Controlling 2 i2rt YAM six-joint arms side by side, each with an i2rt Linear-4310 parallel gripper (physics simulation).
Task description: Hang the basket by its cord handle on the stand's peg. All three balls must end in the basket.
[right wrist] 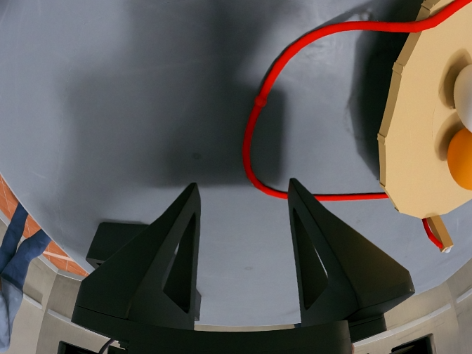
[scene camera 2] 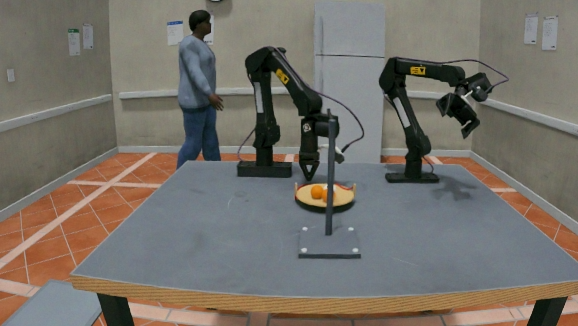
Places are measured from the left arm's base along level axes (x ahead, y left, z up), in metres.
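Where they show: left gripper, between the fingertips: (scene camera 2: 454, 126); right gripper, between the fingertips: (scene camera 2: 309, 178); left arm's base, origin of its link: (scene camera 2: 412, 178); right arm's base, origin of its link: (scene camera 2: 264, 166).
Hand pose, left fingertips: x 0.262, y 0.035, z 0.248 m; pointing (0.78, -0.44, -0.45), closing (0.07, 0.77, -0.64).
Each offset is from my left fingertips to the top centre of the thing. "spot": to the spot under its first point. Level surfaces: height alone.
The tan basket {spot: dx -0.027, dy -0.322, dz -0.234 m} (scene camera 2: 342, 199) (right wrist: 410, 150) stands on the table behind the stand (scene camera 2: 331, 150). An orange ball {dx -0.054, dy -0.397, dz -0.200 m} (scene camera 2: 317, 191) (right wrist: 462, 159) and a white ball (right wrist: 465, 95) lie in it; another orange ball {dx -0.028, dy -0.363, dz -0.200 m} (scene camera 2: 325, 195) shows partly behind the post. The red cord handle (right wrist: 248, 135) lies in a loop on the table beside the basket. My right gripper (scene camera 2: 309, 179) (right wrist: 243, 188) is partly open and empty, above the table by the cord loop; one fingertip overlaps the cord in the right wrist view. My left gripper (scene camera 2: 471, 131) is open and empty, raised high at the right. The peg is hard to make out.
The stand's square base plate {spot: dx +0.226, dy -0.405, dz -0.242 m} (scene camera 2: 316, 243) rests on the table {dz -0.254 m} (scene camera 2: 210, 265) in front of the basket. The right arm's base (scene camera 2: 264, 169) and the left arm's base (scene camera 2: 412, 177) are at the table's back edge. A person (scene camera 2: 197, 75) stands behind the table at the left.
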